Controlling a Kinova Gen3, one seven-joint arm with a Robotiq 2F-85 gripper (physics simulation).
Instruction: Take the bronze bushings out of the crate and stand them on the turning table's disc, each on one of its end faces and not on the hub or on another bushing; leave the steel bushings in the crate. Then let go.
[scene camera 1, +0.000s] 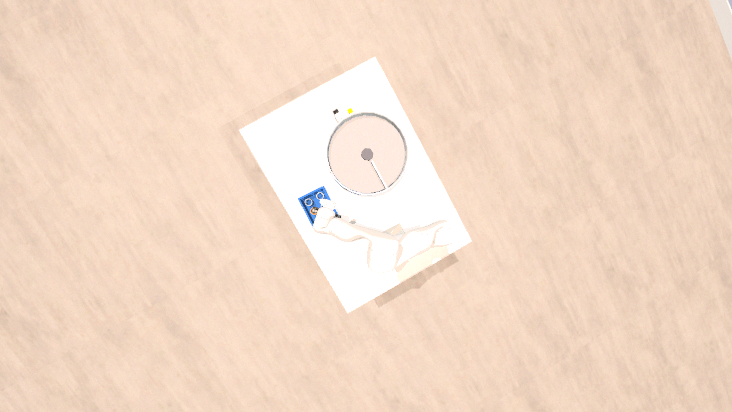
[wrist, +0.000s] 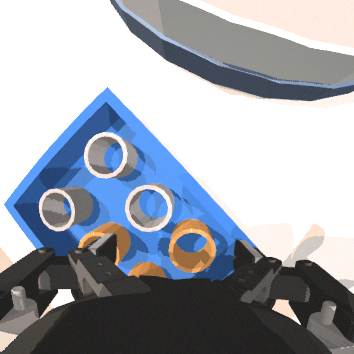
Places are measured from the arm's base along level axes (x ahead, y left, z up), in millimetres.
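Pixels of known places: gripper, fingertip midpoint: (wrist: 174, 250).
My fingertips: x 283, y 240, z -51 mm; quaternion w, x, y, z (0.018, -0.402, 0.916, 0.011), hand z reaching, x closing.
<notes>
Ahead of a thing's pixels: the offset from my fingertips to its top centre. "*": to the spot under its first point. Level surfaces: height alone.
The blue crate @(dx +36, dy +31, dz -15 mm) (scene camera 1: 303, 208) (wrist: 175, 167) holds three steel bushings @(dx +92, dy +0, dz -22 mm) (wrist: 131, 157), upright, and three bronze ones. One bronze bushing @(dx -14, dy -4, dz -22 mm) (wrist: 192, 262) stands between and below my open fingertips in the wrist view. A second bronze bushing @(dx +33, dy +61, dz -22 mm) (wrist: 120, 239) is partly hidden by the left finger, and a third bronze bushing @(dx -21, dy +60, dz -22 mm) (wrist: 148, 270) is mostly hidden by the gripper body. My gripper (wrist: 174, 250) is wide open and empty over the crate; in the scene view the arm hides its fingers. The turning table's disc @(dx +193, dy -312, dz -4 mm) (scene camera 1: 353, 168) (wrist: 305, 20) shows no bushing on it.
The disc has a grey hub @(dx +193, dy -312, dz -4 mm) (scene camera 1: 366, 154), a pale radial bar @(* dx +74, dy -320, dz +27 mm) (scene camera 1: 378, 174) and a raised rim @(* dx +105, dy -117, dz -54 mm) (wrist: 200, 72). A small yellow square @(* dx +425, dy -319, dz -6 mm) (scene camera 1: 350, 111) and a small black-topped item @(* dx +462, dy -256, dz -40 mm) (scene camera 1: 336, 111) are beside the turning table. My arm (scene camera 1: 381, 250) reaches across the white table @(dz -64 mm) (scene camera 1: 279, 148).
</notes>
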